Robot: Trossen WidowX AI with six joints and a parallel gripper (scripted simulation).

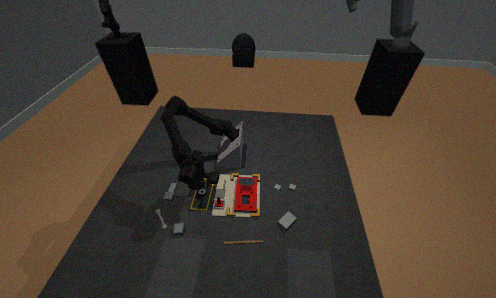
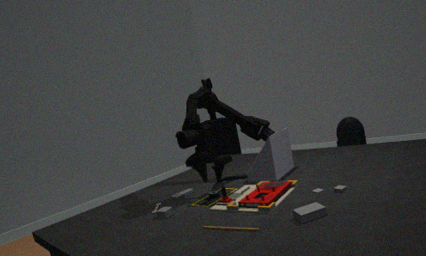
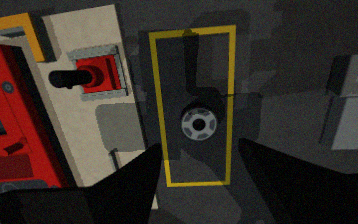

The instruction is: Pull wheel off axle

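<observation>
The dark wheel is 50 mm below my gripper tip. The rest, counted from my gripper tip: wooden stick: 240 mm ahead, 230 mm to the left, 60 mm below.
</observation>
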